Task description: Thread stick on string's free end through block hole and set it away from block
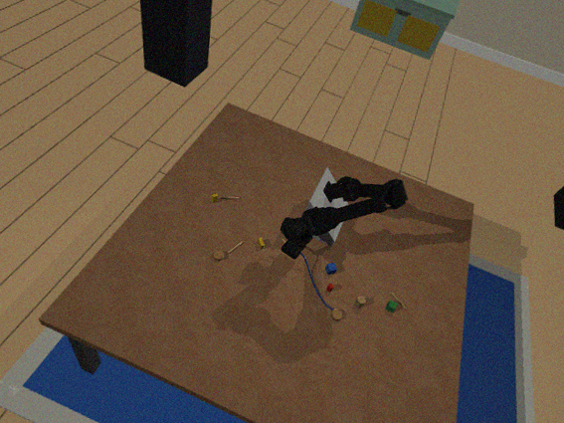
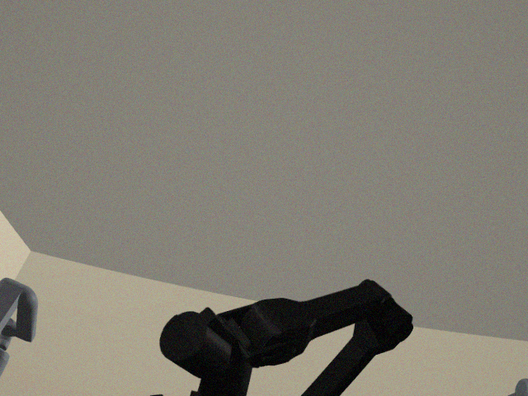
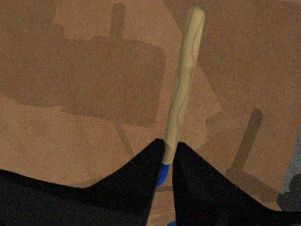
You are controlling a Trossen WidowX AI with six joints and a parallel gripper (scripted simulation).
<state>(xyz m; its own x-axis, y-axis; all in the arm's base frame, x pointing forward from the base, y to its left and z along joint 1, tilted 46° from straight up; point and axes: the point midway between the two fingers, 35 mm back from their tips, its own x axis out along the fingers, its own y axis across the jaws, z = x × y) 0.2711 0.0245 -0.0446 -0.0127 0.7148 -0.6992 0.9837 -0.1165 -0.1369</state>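
Now: the thin wooden stick 2 cm to the right of my gripper tip. From my gripper tip the other things lie so: red peg (6 cm ahead, 17 cm to the left, 5 cm below); blue cube (2 cm behind, 15 cm to the left, 4 cm below); round wooden button (14 cm ahead, 23 cm to the left, 5 cm below).
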